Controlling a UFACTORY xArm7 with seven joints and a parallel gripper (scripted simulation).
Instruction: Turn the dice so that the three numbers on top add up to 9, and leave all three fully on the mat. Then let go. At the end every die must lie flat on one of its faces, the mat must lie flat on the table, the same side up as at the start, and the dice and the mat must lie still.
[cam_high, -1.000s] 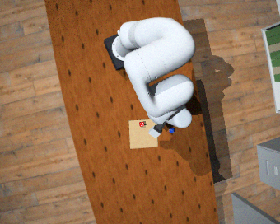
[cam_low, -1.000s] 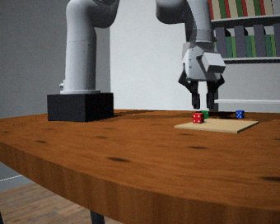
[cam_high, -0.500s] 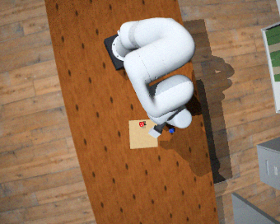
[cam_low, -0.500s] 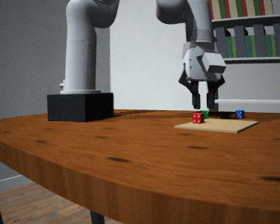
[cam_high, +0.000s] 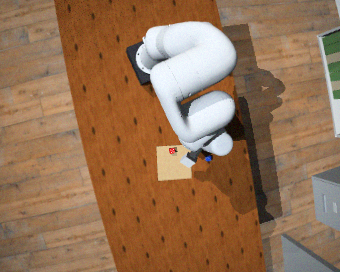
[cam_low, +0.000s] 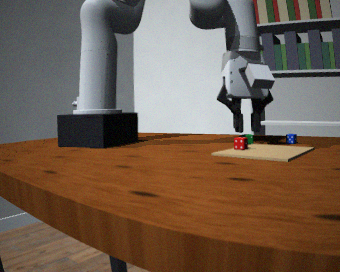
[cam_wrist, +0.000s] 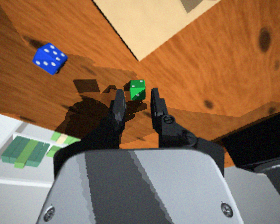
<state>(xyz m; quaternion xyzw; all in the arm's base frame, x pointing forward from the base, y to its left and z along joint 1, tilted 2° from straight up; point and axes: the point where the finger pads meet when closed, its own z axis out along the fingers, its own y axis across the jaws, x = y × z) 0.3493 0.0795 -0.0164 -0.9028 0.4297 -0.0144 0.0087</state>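
My hand is 4 cm above the green die. From my hand the other things lie so: red die 2 cm ahead, 11 cm to the right, 3 cm below; then blue die 10 cm ahead, 2 cm to the left, 4 cm below; then tan mat 7 cm ahead, 12 cm to the right, 4 cm below.
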